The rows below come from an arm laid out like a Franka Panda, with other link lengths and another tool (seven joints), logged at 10 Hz.
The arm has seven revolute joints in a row. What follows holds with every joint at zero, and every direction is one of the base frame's.
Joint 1 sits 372.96 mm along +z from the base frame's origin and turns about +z.
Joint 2 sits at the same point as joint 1 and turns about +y.
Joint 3 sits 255.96 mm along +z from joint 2 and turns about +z.
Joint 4 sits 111.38 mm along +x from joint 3 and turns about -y.
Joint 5 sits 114.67 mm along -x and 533.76 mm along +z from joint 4 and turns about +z.
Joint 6 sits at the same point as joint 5 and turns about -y.
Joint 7 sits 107.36 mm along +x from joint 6 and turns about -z.
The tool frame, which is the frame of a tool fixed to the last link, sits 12.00 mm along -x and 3.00 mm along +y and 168.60 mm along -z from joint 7; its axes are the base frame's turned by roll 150.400, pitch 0.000 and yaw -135.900 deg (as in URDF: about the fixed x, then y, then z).
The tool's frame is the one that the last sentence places.
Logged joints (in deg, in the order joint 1, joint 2, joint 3, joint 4, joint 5, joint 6, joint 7), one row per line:
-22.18, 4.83, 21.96, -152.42, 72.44, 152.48, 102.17
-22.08, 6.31, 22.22, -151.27, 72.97, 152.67, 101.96
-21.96, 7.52, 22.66, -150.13, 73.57, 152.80, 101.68
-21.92, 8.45, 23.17, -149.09, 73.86, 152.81, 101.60
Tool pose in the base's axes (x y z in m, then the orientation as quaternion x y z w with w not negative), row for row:
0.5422, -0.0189, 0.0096, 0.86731, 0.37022, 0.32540, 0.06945
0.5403, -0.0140, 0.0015, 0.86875, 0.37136, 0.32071, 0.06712
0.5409, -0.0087, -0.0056, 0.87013, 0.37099, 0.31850, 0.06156
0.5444, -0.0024, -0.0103, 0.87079, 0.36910, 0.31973, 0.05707
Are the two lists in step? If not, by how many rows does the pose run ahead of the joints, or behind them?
The pose runs 2 rows behind the joints: the pose in row i belongs to the joints in row i - 2.
